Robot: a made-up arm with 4 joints.
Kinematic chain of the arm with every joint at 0, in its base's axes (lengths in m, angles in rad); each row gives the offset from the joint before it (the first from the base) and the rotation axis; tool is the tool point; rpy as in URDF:
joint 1: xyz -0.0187 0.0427 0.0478 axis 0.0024 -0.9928 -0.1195
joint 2: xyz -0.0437 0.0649 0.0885 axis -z
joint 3: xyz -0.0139 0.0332 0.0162 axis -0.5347 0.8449 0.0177
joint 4: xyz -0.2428 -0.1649 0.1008 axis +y
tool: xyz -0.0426 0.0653 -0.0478 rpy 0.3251 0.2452 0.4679
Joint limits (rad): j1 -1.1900..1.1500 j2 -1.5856..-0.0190 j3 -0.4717..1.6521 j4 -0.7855..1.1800
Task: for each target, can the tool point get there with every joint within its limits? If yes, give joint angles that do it. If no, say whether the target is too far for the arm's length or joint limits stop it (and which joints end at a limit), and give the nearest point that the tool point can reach.
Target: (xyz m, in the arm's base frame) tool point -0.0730 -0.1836 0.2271
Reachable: yes | joints -0.2489 -1.1434 0.0331 -0.1990
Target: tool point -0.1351 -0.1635 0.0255
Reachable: yes | joints 0.8011 -1.2155 -0.3044 -0.4250
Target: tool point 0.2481 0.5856 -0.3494
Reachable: no: too far | nearest point 0.3354 0.3143 0.1991 | short by 0.618 m
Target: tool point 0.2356 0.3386 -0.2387
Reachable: no: joint limits stop it (at a limit: joint 1, joint 2, joint 3, joint 4) | nearest point 0.3354 0.3143 0.1991 | short by 0.450 m
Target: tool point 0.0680 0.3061 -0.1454
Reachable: no: joint limits stop it (at a limit: joint 1, joint 2, joint 3, joint 4) | nearest point -0.1554 0.0777 -0.2031 | short by 0.325 m
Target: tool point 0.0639 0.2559 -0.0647
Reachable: no: joint limits stop it (at a limit: joint 1, joint 2, joint 3, joint 4) | nearest point -0.1554 0.0777 -0.2031 | short by 0.315 m
